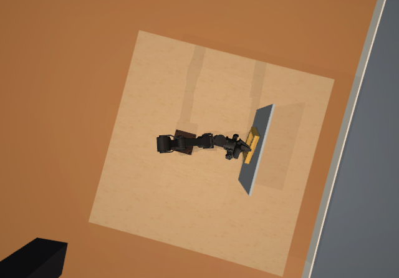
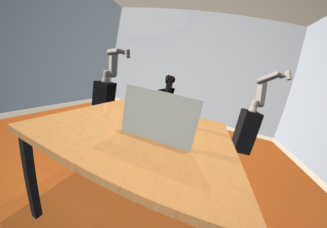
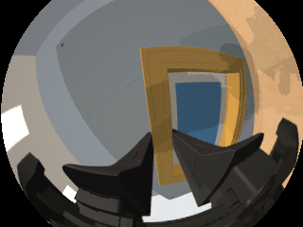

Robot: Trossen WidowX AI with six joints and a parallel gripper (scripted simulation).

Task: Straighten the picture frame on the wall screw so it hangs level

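Now: the picture frame 50 mm below my gripper tip, 20 mm to the left of it and 10 mm ahead of it. The rest, counted from my gripper tip: grey wall panel: 60 mm below, 20 mm ahead, 10 mm to the left.
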